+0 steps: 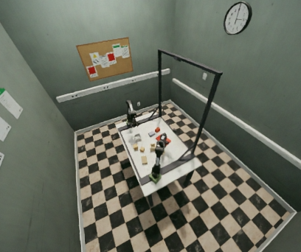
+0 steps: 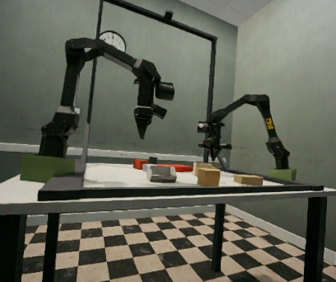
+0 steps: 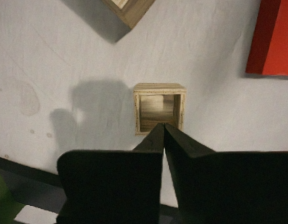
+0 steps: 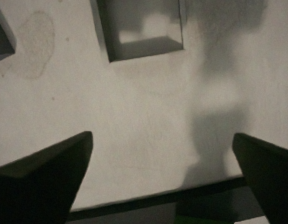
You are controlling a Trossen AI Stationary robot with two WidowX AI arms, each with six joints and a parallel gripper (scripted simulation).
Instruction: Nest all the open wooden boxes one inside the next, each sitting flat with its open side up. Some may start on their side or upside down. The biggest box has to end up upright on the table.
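The grey open box lies 80 mm to the left of my right hand and 160 mm below it. From my right hand the other things lie so: flat red block 320 mm behind, 280 mm to the left, 170 mm below; then grey block 210 mm behind, 100 mm to the left, 170 mm below; then flat brown box 50 mm ahead, 470 mm to the left, 170 mm below.
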